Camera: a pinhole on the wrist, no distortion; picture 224 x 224 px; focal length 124.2 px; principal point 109.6 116.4 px. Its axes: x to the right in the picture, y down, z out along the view. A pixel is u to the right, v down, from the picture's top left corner.
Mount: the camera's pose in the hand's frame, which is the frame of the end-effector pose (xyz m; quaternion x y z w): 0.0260 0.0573 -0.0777 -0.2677 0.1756 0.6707 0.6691
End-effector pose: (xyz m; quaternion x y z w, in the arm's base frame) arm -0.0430 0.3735 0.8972 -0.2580 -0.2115 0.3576 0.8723
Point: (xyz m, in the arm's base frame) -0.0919 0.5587 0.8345
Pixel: 136 47
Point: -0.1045 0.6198 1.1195
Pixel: 8 22
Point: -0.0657 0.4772 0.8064
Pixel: 154 74
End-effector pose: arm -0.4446 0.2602 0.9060 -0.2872 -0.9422 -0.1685 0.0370
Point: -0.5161 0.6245 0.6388
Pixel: 55 42
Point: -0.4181 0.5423 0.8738
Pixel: 118 53
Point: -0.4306 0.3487 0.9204
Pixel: 58 82
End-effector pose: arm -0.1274 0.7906 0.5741 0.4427 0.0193 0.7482 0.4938
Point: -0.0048 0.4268 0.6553
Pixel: 55 189
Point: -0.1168 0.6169 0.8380
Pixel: 84 96
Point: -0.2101 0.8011 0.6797
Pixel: 97 12
